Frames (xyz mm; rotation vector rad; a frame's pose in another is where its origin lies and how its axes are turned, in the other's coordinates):
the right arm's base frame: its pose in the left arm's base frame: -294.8 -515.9 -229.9 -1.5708 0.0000 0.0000
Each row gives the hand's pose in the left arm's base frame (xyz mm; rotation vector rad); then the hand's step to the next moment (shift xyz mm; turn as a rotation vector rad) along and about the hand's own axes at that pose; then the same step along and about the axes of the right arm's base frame.
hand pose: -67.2 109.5 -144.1 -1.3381 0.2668 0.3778
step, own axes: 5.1 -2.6 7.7 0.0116 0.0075 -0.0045
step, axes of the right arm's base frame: 5.5 -1.9 7.6 0.0076 0.0123 -0.0017
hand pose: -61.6 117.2 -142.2 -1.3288 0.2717 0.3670
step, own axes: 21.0 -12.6 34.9 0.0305 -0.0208 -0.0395
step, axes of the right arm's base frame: 23.8 -10.6 33.8 0.0370 0.0024 -0.0394
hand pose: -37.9 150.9 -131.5 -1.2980 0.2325 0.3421
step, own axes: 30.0 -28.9 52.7 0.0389 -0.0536 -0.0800
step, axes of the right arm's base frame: 37.4 -28.8 47.8 0.0580 -0.0137 -0.0851
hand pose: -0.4 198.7 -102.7 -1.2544 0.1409 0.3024
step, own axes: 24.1 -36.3 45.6 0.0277 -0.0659 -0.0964
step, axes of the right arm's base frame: 31.1 -40.7 36.7 0.0520 -0.0229 -0.1057
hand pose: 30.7 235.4 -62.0 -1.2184 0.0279 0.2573
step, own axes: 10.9 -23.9 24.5 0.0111 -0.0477 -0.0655
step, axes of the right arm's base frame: 12.8 -28.9 17.1 0.0284 -0.0195 -0.0742
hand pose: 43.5 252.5 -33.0 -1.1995 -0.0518 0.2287
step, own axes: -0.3 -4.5 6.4 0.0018 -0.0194 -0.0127
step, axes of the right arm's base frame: -0.7 -6.5 4.3 0.0067 -0.0132 -0.0179
